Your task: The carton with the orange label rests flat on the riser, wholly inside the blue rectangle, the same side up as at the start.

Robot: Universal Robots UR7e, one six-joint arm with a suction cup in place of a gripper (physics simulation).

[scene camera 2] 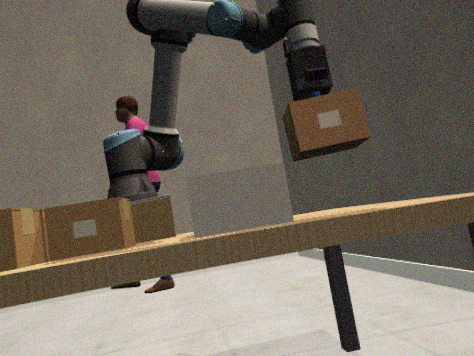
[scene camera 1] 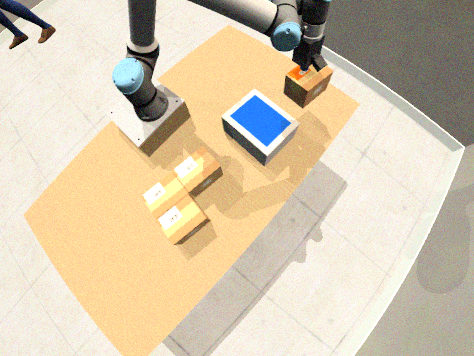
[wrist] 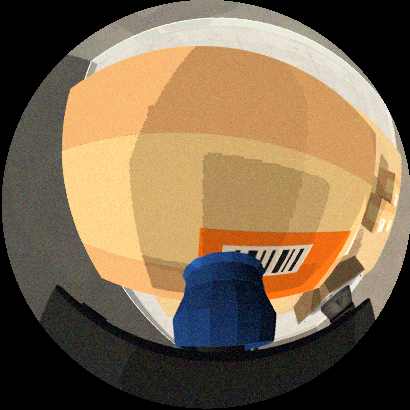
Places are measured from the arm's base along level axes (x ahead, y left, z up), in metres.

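Where they show: hand at its tool point: (scene camera 1: 303,70) (wrist: 224,261); arm's base at its link origin: (scene camera 2: 134,204) (scene camera 1: 152,107) (wrist: 334,297).
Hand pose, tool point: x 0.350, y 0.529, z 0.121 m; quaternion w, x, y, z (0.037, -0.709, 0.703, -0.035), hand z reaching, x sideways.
Each offset is from my tool point to the top centre of the thing.
The carton with the orange label {dy +0.002, dx +0.034, dz +0.021 m} (scene camera 1: 308,86) (scene camera 2: 327,123) (wrist: 225,185) hangs in the air from my suction gripper (scene camera 1: 303,69) (scene camera 2: 314,94) (wrist: 223,260), label side up and slightly tilted in the scene camera 2 view. The blue cup is on its top face beside the barcode and hides part of the orange label. The carton is beyond the riser {dy -0.225, dx +0.012, dz -0.118 m} (scene camera 1: 245,145) (scene camera 2: 240,200), towards the table's far right end, and higher than the riser's top. The blue rectangle {dy -0.225, dx +0.012, dz -0.118 m} (scene camera 1: 261,120) is on the riser's top, with no carton on it.
Three cartons with white labels {dy -0.546, dx +0.007, dz -0.128 m} (scene camera 1: 202,172) {dy -0.702, dx +0.011, dz -0.128 m} (scene camera 1: 162,195) {dy -0.705, dx +0.125, dz -0.128 m} (scene camera 1: 184,222) stand close together on the wooden table (scene camera 1: 100,270) (scene camera 2: 210,250). The arm's grey base block (scene camera 1: 131,125) is behind them. A person (scene camera 2: 131,115) stands behind the arm.
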